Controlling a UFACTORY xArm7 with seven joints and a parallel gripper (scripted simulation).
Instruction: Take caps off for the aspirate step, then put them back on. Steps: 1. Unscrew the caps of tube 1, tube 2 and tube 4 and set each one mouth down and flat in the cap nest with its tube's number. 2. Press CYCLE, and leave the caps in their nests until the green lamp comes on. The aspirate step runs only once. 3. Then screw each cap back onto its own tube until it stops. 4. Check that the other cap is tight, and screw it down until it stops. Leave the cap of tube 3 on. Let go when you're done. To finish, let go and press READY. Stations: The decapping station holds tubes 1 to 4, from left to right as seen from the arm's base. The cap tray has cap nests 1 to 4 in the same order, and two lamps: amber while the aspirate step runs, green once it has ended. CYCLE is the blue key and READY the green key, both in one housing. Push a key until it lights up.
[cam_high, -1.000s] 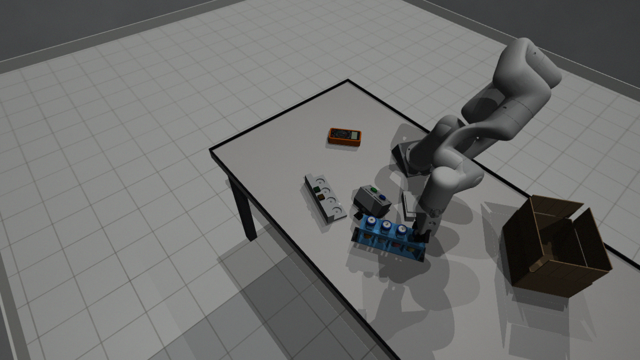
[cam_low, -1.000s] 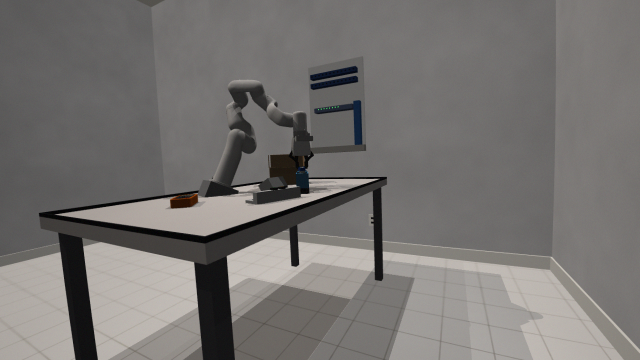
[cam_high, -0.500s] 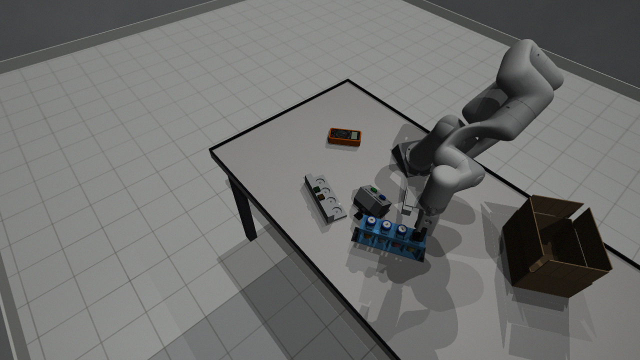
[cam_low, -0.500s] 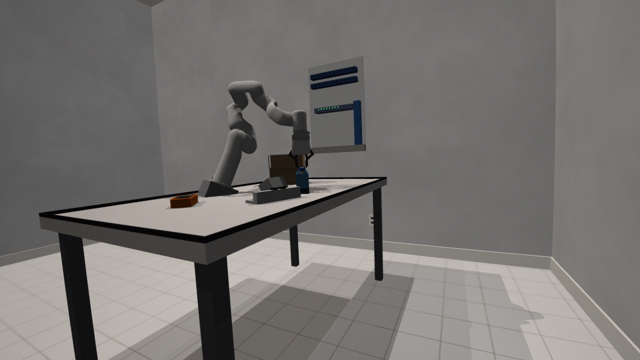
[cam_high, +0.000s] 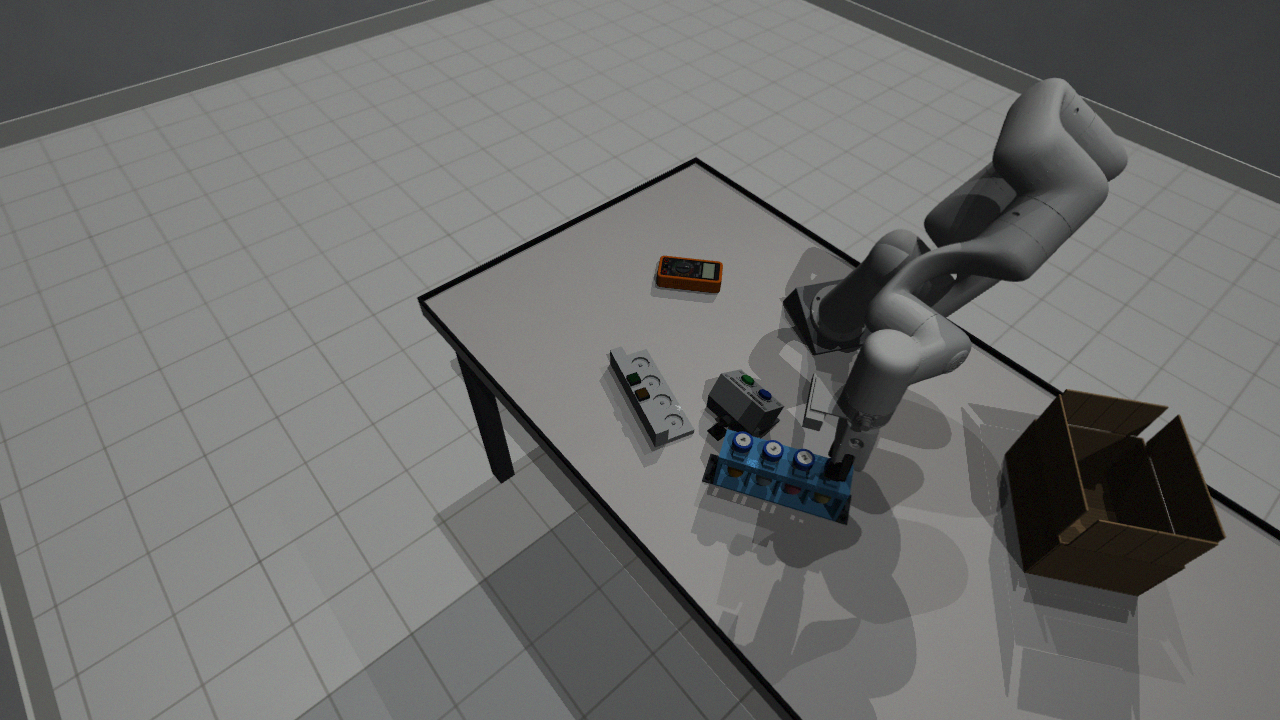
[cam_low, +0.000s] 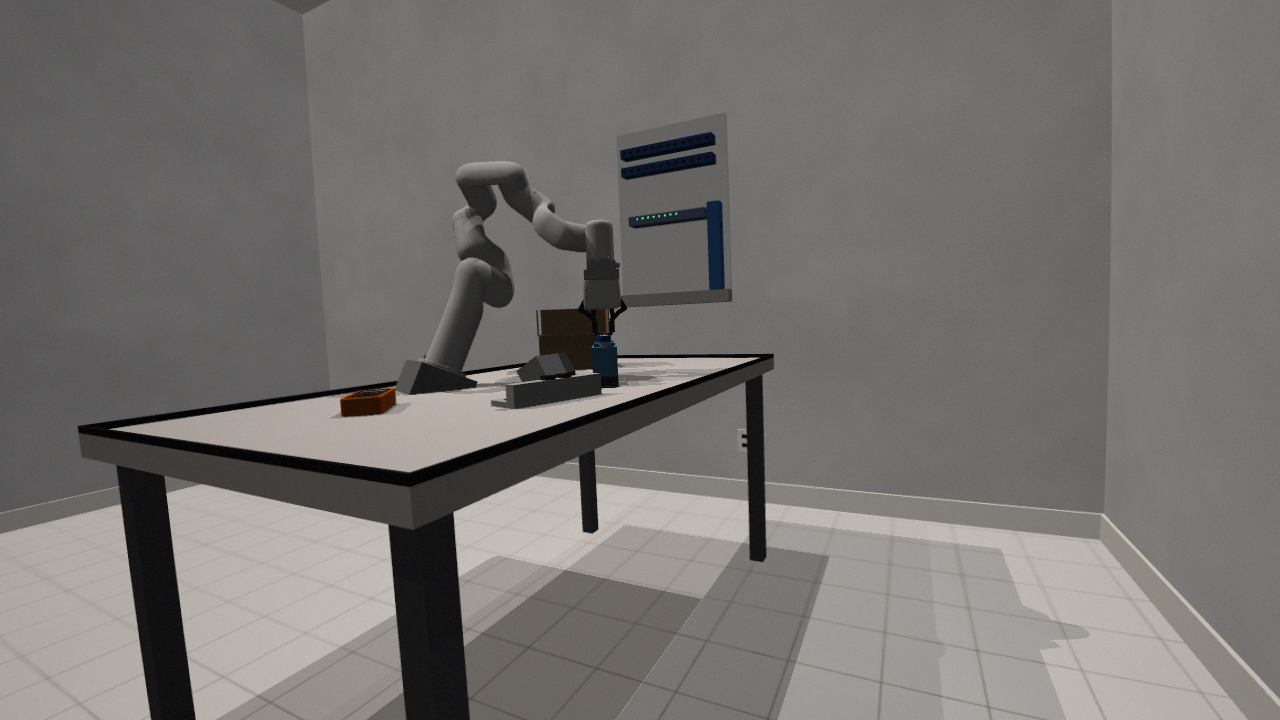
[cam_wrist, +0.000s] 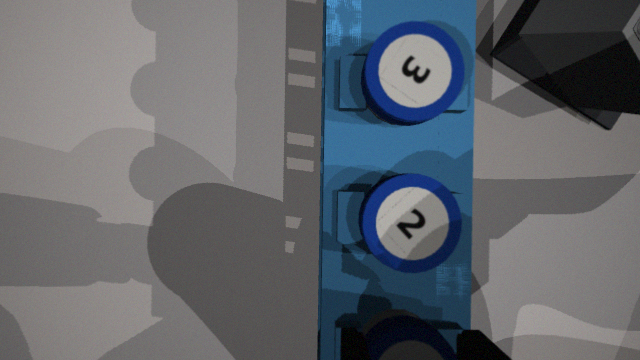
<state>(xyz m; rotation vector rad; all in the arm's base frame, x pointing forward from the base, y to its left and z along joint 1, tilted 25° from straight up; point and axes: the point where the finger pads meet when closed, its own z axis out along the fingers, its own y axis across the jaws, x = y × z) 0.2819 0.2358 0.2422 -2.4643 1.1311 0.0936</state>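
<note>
Now: the cap 2 30 mm ahead of my hand, 40 mm to the right of it and 20 mm below it. The rest, counted from my hand: cap 3: 70 mm ahead, 80 mm to the right, 20 mm below; then cap 1: 20 mm below; then cap 4: 100 mm ahead, 120 mm to the right, 20 mm below.
</note>
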